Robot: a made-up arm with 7 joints. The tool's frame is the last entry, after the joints.
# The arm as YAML. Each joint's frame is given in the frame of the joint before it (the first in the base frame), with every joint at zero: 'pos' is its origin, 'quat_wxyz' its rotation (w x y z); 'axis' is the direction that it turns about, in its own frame. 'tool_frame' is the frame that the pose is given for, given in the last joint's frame.
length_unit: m
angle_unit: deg
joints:
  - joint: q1
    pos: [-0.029, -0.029, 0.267]
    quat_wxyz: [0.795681, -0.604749, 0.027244, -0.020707]
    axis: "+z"
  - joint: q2
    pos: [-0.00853, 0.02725, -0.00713]
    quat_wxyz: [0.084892, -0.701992, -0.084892, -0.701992]
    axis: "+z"
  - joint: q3
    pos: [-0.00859, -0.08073, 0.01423]
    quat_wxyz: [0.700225, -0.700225, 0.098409, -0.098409]
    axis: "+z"
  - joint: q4
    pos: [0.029, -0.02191, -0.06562]
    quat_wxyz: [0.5, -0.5, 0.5, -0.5]
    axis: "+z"
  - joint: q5
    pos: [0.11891, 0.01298, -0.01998]
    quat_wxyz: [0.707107, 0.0, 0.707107, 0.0]
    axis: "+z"
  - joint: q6
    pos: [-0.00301, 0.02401, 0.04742]
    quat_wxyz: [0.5, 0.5, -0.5, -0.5]
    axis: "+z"
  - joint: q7
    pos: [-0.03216, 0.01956, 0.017]
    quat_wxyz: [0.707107, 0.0, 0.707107, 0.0]
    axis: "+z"
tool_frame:
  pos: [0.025, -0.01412, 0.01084]
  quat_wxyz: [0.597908, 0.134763, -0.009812, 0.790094]
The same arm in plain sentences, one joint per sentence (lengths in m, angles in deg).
The arm has seven revolute joints in a row. What follows holds with every joint at zero, and every direction is one of the base frame's.
The first joint is mounted 0.0290 m along -x and 0.0290 m along -y and 0.2670 m along +z from the base frame's origin and turns about the direction (0.068403, 0.961235, 0.26711).
The second joint is mounted 0.0090 m along -x and 0.0010 m along +y and 0.0280 m along -z from the first joint and turns about the direction (0.968889, -0.0002, -0.247497).
The third joint is mounted 0.0060 m along -x and 0.0140 m along +y and 0.0810 m along -z from the second joint and turns about the direction (0.247497, -0.0001, 0.968889).
The fourth joint is mounted 0.0050 m along +x and 0.0290 m along +y and 0.0690 m along -z from the third joint and turns about the direction (0.0002, 1, 0).
The fifth joint is mounted 0.1120 m along +x and 0.0200 m along -y and 0.0420 m along -z from the fourth joint and turns about the direction (0.968889, -0.0002, -0.247497).
The sixth joint is mounted 0.0400 m along +x and 0.0030 m along +y and 0.0350 m along -z from the fifth joint and turns about the direction (0.0002, 1, 0).
The seventh joint is mounted 0.0110 m along +x and 0.0170 m along +y and 0.0360 m along -z from the sixth joint and turns about the direction (0.247497, -0.0001, 0.968889).
The tool frame, which is the frame that the pose is given for, is mounted 0.0110 m along -x and 0.0250 m along -y and 0.0140 m along +z from the seventh joint; its axes are the base frame's turned by roll 12.22, pitch 0.88 and yaw 14.39 deg (as in URDF: about the fixed x, then y, then z).

